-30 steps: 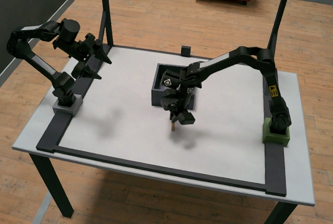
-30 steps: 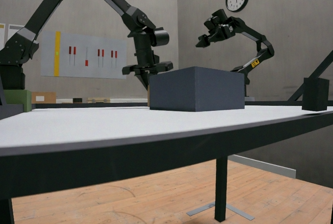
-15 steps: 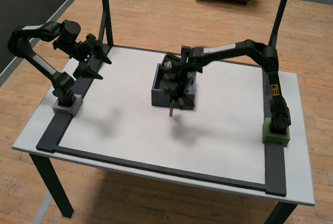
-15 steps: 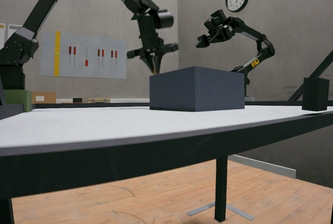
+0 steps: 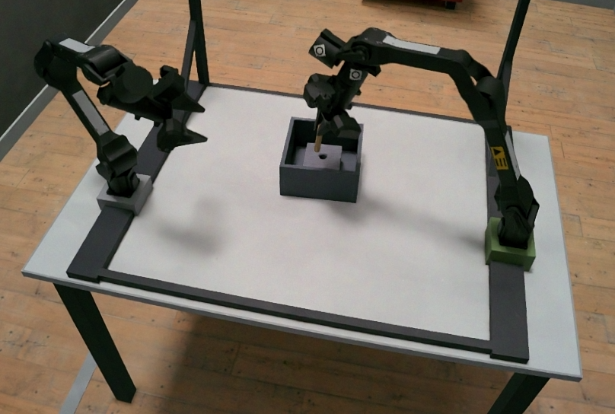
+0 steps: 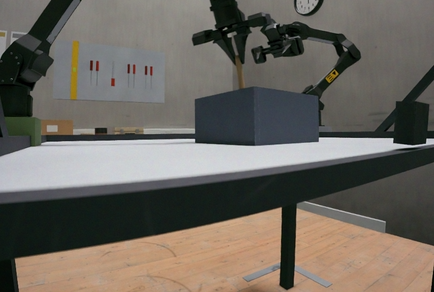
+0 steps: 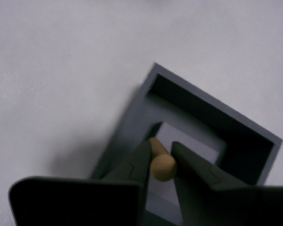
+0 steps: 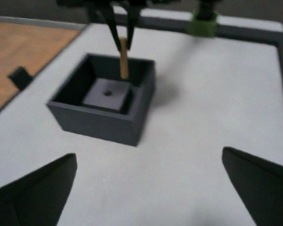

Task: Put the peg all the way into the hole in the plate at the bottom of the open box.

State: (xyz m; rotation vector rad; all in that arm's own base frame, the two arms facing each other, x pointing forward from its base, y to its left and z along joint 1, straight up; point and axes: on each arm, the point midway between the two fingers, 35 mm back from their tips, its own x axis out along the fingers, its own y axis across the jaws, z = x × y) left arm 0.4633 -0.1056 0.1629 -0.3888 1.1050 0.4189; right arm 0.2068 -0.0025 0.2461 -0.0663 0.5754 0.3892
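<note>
The peg is 50 mm below my left hand and 10 mm to the right of it. The rest, counted from my left hand: grey plate (170 mm below, 60 mm behind); box (190 mm below, 60 mm behind).
</note>
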